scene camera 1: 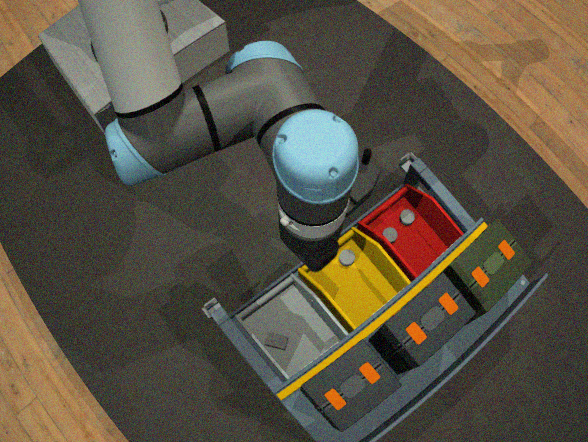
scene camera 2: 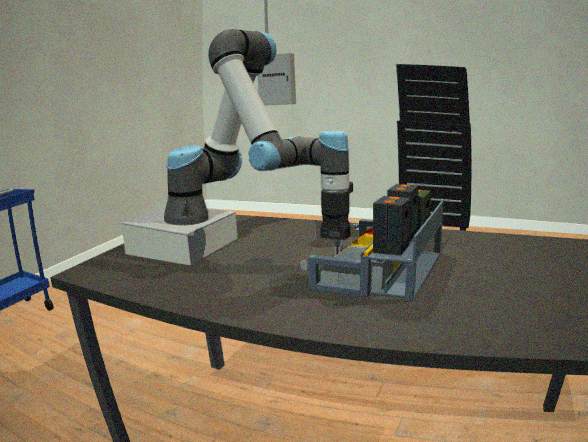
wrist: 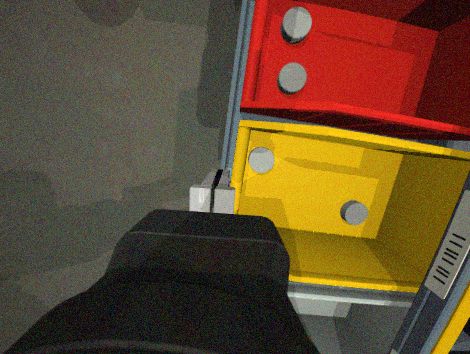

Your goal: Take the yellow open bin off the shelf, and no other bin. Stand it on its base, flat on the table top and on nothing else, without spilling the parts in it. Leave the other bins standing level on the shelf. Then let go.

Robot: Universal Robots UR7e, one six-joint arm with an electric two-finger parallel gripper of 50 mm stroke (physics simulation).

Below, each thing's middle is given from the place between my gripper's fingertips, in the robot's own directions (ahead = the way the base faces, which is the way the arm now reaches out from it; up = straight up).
Labels:
My hand is 9 cm short of the yellow open bin (scene camera 1: 352, 294) and 2 cm below it. From my hand the other things lie so: yellow strip (scene camera 1: 390, 312) (15 cm ahead, 8 cm above); then red bin (scene camera 1: 417, 246) (9 cm ahead, 11 cm to the left, 2 cm above); then grey bin (scene camera 1: 291, 309) (9 cm ahead, 11 cm to the right, 2 cm above).

